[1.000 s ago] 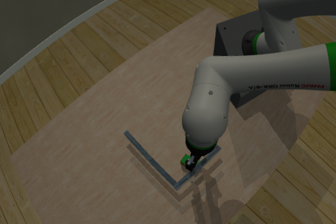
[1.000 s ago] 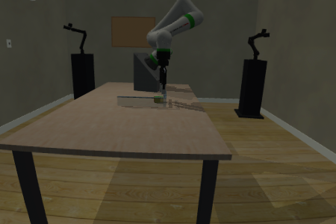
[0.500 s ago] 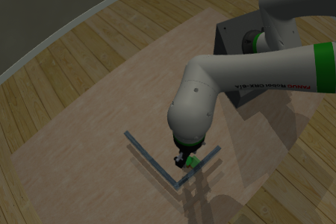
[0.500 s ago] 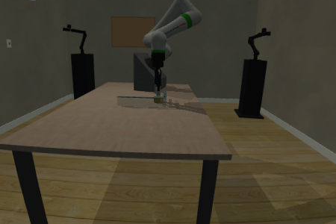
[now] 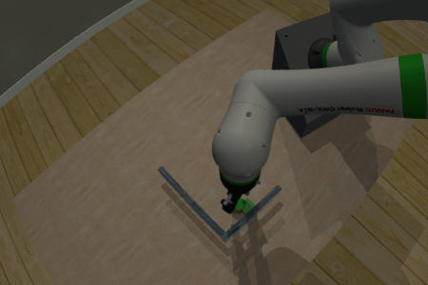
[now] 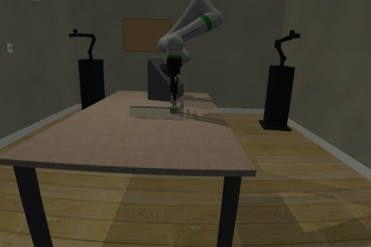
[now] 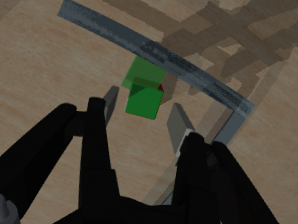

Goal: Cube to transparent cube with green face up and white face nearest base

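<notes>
The transparent cube lies 6 cm below my hand, 2 cm to the left of it and 2 cm behind it. Also, from my hand: wall (5 cm to the left, 4 cm below, 1 cm behind).
</notes>
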